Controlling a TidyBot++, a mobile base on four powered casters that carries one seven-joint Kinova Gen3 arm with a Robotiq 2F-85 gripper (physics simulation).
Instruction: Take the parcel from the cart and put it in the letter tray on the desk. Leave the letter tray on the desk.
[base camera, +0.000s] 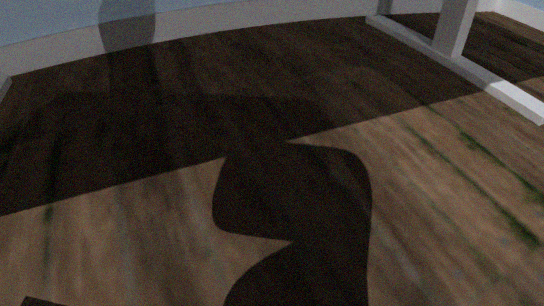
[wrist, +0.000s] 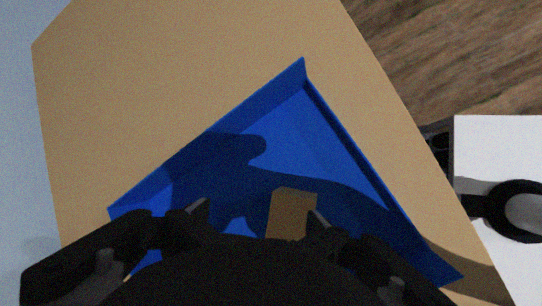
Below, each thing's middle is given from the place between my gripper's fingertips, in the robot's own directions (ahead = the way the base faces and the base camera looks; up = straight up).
The blue letter tray (wrist: 284, 134) lies 8 cm below my hand, 5 cm ahead of it and 4 cm to the left of it. The rest, counted from my hand: brown parcel (wrist: 287, 217) 8 cm below, 6 cm to the left, 2 cm behind.
